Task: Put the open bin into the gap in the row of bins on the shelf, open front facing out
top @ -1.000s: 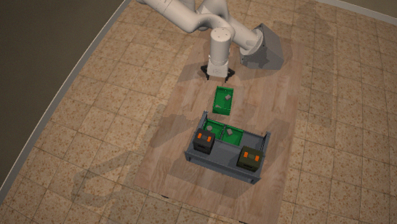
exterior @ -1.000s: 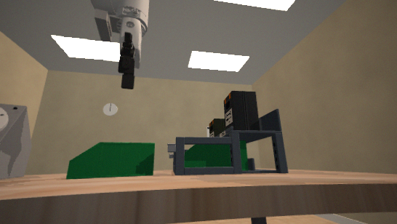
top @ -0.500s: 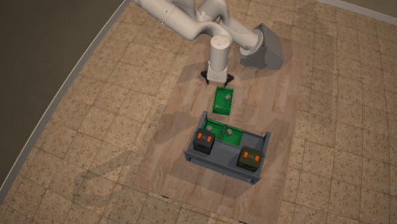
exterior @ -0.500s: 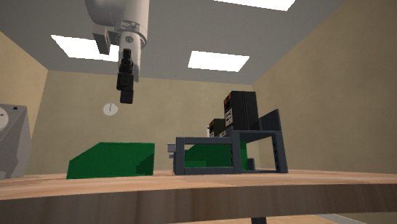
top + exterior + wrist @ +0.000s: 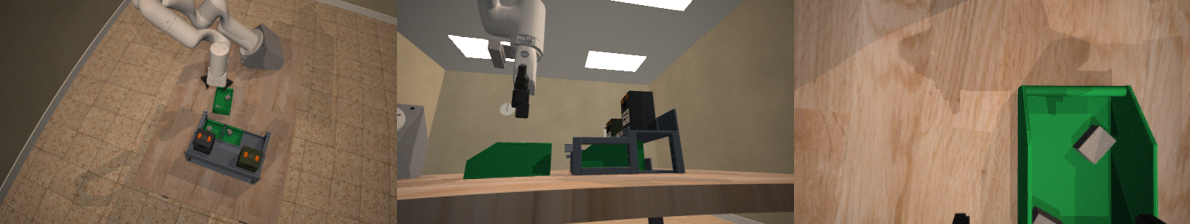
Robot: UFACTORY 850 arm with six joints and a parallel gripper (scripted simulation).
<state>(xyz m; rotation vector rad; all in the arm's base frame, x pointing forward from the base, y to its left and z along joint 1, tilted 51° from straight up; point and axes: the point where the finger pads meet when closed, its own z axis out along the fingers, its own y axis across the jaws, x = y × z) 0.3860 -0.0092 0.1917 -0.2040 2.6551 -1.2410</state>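
Now: the green bin 1 cm behind my hand, 5 cm to the left of it and 12 cm below it. Round my hand: olive box: 36 cm ahead, 24 cm to the left, 1 cm below; then grey shelf: 27 cm ahead, 13 cm to the left, 9 cm below; then black box: 32 cm ahead, 1 cm to the left, 1 cm above.
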